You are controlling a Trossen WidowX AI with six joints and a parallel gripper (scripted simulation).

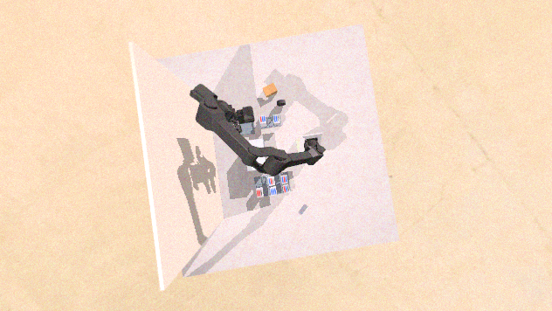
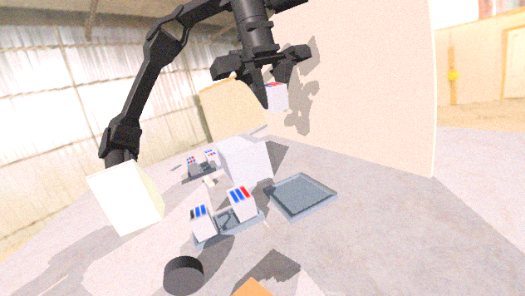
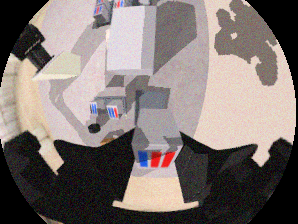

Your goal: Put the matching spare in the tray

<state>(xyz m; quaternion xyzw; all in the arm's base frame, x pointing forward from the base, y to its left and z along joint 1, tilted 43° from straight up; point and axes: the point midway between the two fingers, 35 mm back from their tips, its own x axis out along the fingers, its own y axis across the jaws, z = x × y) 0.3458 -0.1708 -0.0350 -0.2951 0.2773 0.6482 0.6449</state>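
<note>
The flat grey tray lies 10 mm behind my gripper tip, 30 mm to the right of it and 170 mm below it. Round my gripper tip: tall pale wall 200 mm ahead, 160 mm to the left, 50 mm above; then big white block 50 mm behind, 170 mm to the left, 130 mm below; then white spare cube 30 mm above.
</note>
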